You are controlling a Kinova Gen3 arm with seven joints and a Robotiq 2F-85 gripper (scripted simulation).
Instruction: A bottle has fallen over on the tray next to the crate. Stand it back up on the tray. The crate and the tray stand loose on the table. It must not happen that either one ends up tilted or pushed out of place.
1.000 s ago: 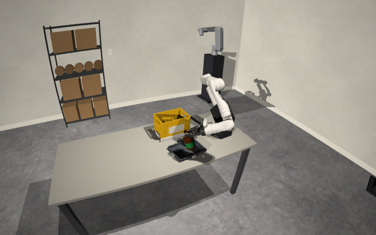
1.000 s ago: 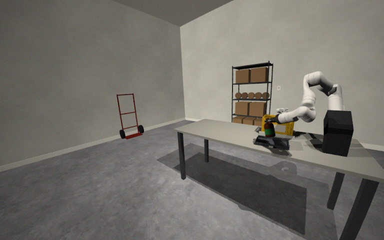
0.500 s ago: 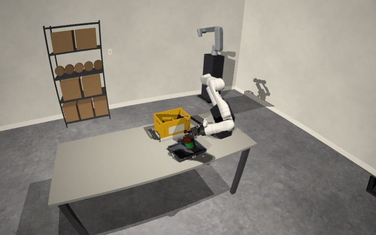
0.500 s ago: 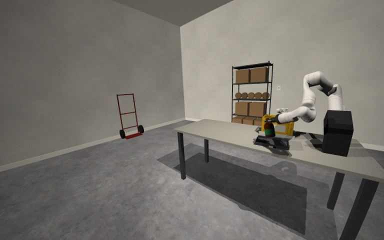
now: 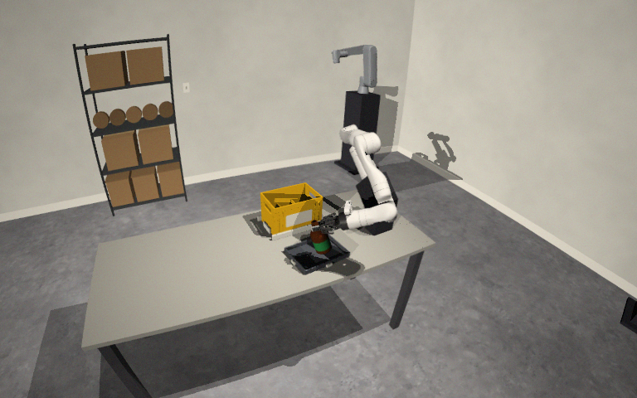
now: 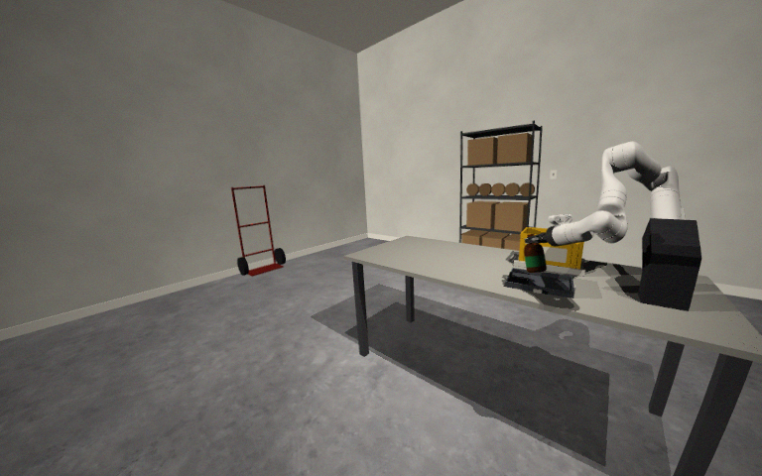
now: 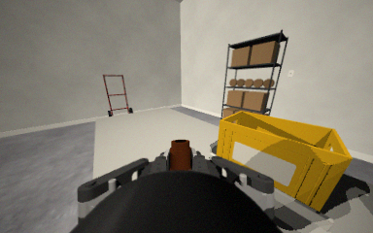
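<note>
The bottle lies 1 cm behind my hand, 1 cm to the left of it and 5 cm below it. Also, from my hand: yellow crate: 7 cm behind, 34 cm to the right, 12 cm below; then tray: 4 cm behind, 4 cm to the right, 19 cm below.
</note>
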